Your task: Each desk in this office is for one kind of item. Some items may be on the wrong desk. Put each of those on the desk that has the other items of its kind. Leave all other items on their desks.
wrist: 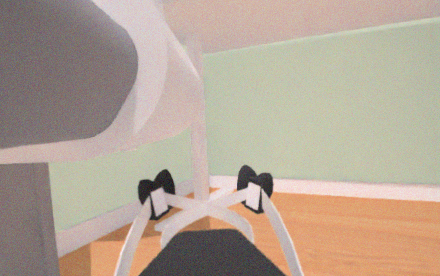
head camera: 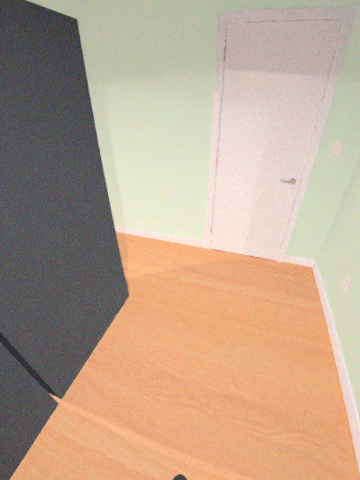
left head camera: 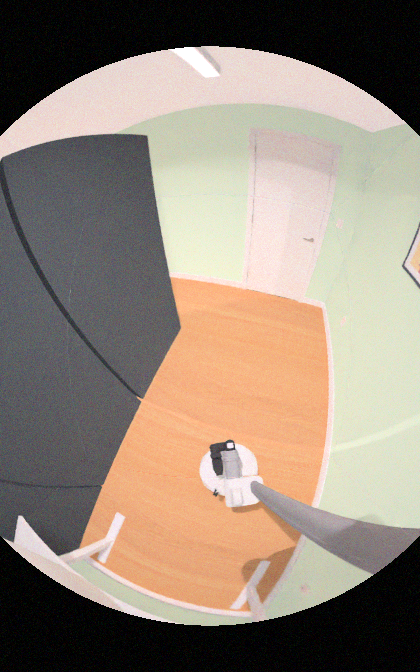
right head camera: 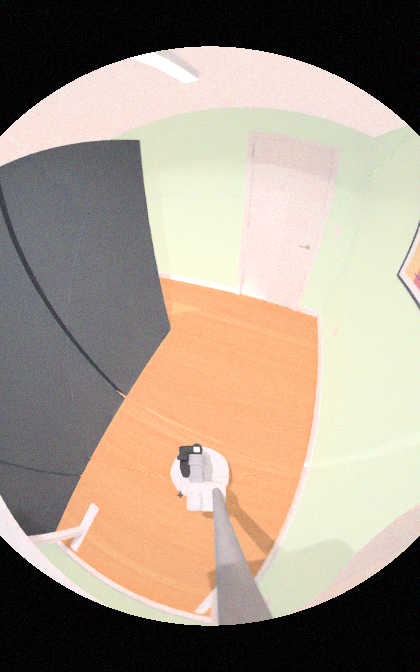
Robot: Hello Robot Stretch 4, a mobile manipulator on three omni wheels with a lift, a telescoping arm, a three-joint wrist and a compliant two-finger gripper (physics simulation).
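Places are measured from the robot's base along level axes (x left, y back, z up), in millimetres.
Pixels of known places: gripper, fingertip midpoint: point(wrist: 206, 182).
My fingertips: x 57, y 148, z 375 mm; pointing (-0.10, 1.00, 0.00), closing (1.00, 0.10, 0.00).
Observation:
Behind a point stands the place of what it marks.
My gripper point(wrist: 206, 182) {x 57, y 148, z 375 mm} is open in the wrist view, with its two black fingertips apart and no item between them. Part of a white desk point(left head camera: 32, 542) point(right head camera: 10, 530) shows at the lower left edge of both side head views. In the wrist view, the pale underside of a desk point(wrist: 310, 25) {x 509, y 1241, z 898 mm} and its upright leg point(wrist: 199, 145) {x -82, y 1252, z 317 mm} stand beyond the fingers. None of the desk items shows in these views.
A tall dark partition point(head camera: 55, 175) {x 507, y -1146, z 1224 mm} point(left head camera: 110, 250) point(right head camera: 95, 260) stands on the left. A closed pale door point(head camera: 265, 140) {x -902, y -1979, z 1217 mm} point(left head camera: 287, 210) point(right head camera: 282, 215) is in the far wall. A green wall runs along the right. White desk feet point(left head camera: 111, 537) point(right head camera: 84, 527) rest on the wooden floor behind.

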